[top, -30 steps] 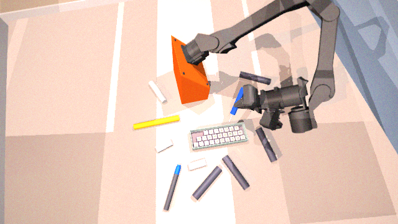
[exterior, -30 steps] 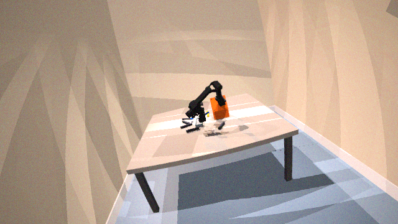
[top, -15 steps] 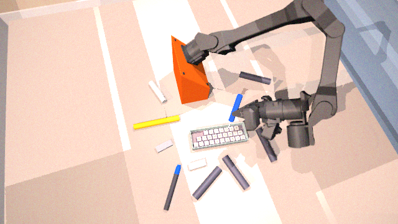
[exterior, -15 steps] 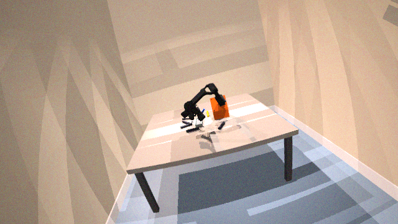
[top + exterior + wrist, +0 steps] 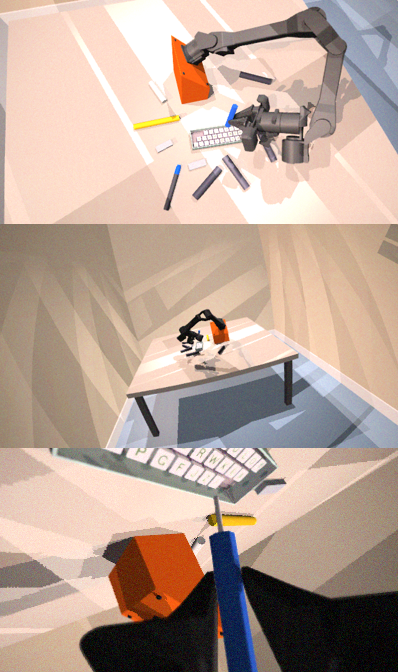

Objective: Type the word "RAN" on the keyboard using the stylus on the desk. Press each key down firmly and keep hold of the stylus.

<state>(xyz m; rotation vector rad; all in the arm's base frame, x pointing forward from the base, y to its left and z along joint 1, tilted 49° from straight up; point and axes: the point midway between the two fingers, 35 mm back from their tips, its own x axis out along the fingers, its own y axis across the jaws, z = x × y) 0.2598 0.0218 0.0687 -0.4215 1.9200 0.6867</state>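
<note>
Now: the grey stylus tip 40 mm below my gripper tip, 10 mm to the right of it and 10 mm ahead of it. The rest, counted from my gripper tip: blue-capped pen (210 mm to the right, 110 mm below, 90 mm ahead); blue stylus (10 mm below); yellow pencil (210 mm to the right, 110 mm behind, 100 mm below).
</note>
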